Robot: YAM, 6 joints.
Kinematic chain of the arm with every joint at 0, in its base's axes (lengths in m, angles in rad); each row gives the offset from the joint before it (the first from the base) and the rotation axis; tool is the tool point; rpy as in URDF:
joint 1: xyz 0 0 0.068 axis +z
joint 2: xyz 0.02 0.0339 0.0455 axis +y
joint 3: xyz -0.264 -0.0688 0 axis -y
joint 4: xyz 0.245 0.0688 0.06 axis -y
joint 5: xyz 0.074 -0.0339 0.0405 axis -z
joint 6: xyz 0.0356 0 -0.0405 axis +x
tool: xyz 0 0 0 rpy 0 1.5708 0
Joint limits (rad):
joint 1: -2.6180..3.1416
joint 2: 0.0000..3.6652
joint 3: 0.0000..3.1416
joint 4: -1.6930..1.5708
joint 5: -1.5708..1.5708
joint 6: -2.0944..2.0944
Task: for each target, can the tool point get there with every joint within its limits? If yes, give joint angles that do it. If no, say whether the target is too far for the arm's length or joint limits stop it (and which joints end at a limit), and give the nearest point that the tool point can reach.
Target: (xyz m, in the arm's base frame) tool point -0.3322 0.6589 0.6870
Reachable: no: too far | nearest point -0.2291 0.4545 0.5041 | short by 0.293 m
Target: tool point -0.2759 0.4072 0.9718
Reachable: no: too far | nearest point -0.1803 0.2662 0.6619 | short by 0.354 m
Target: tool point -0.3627 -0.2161 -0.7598
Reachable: no: too far | nearest point -0.2845 -0.1695 -0.3708 | short by 0.400 m
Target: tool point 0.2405 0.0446 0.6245
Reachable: yes | joints 0.2777 1.5360 2.2863 -0.3837 0.7053 -0.0659
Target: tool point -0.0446 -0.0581 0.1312
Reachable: yes | joints -2.0061 0.8598 0.3062 -1.1705 0.4650 -1.0498
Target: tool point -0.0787 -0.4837 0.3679
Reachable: yes | joints 1.3408 0.2938 2.3686 1.1552 1.2347 -0.8273
